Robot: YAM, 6 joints.
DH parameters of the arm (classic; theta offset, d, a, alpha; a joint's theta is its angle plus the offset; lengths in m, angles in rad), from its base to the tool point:
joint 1: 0 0.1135 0.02 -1.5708
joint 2: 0 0 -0.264 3.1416
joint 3: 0.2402 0 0.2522 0
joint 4: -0.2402 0 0.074 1.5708
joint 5: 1.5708 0 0 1.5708
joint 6: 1.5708 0.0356 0 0
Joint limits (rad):
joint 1: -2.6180..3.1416
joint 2: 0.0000..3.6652
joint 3: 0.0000..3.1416
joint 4: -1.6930..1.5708
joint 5: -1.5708..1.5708
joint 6: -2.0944..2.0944
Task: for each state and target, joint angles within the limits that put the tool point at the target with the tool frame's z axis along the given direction. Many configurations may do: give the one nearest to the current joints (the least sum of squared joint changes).
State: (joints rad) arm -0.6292 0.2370 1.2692 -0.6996 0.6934 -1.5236
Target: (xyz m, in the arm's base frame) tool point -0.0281 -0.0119 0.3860 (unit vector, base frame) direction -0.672 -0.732 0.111
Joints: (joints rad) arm -1.2843 0.1964 0.8809 -0.4711 1.0190 -1.5236
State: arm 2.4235 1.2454 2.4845 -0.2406 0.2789 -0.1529
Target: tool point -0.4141 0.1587 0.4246 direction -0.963 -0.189 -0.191
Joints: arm 2.7308 1.8978 2.0010 -0.3355 -0.5919 -0.1529
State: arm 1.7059 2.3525 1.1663 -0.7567 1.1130 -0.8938
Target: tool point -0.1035 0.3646 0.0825 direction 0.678 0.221 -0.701
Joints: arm 1.9144 2.1990 1.3430 -0.7438 0.7935 -0.8938
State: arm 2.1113 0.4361 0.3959 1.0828 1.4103 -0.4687
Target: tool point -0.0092 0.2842 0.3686 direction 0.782 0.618 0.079
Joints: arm 1.7112 1.2618 0.9792 0.4386 1.0370 -0.4687
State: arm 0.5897 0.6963 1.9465 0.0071 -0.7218 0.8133
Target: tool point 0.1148 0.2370 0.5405 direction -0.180 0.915 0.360
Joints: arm 1.0356 1.3134 1.5911 0.2001 -0.6710 0.8133
